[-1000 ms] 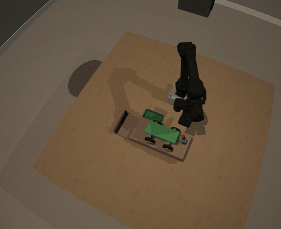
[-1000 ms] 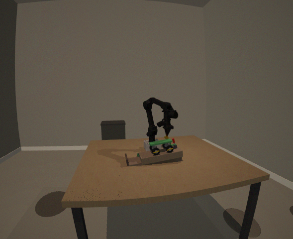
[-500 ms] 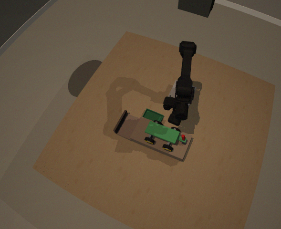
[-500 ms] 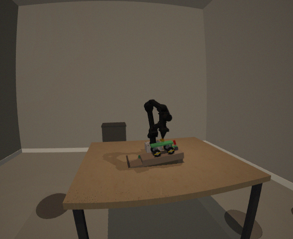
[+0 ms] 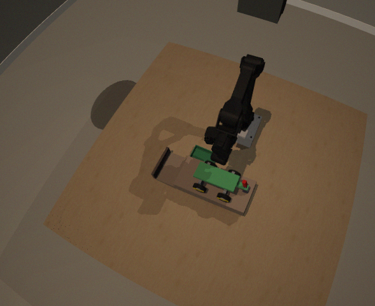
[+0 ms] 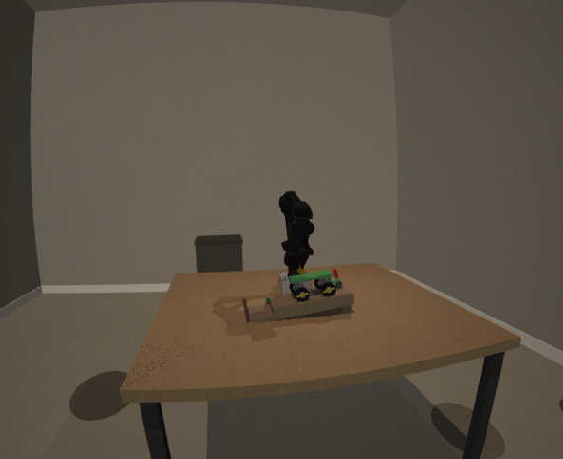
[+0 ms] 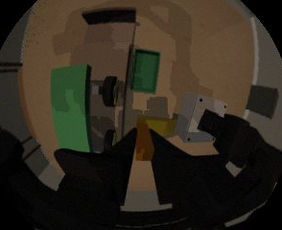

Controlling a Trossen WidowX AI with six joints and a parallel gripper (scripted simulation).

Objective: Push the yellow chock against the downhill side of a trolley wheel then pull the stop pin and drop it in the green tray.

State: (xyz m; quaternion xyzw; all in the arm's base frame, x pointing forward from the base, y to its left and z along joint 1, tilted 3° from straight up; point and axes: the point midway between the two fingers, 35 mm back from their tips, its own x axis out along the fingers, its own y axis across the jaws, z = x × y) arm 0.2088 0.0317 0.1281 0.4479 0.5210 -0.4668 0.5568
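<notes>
The red-headed stop pin is 140 mm to the left of my gripper tip, 70 mm ahead of it and 30 mm below it. From my gripper tip the other things lie so: trolley 110 mm ahead, 50 mm below, 30 mm to the left; then ramp 120 mm below, 110 mm ahead, 30 mm to the left; then yellow chock 20 mm behind, 10 mm below.
</notes>
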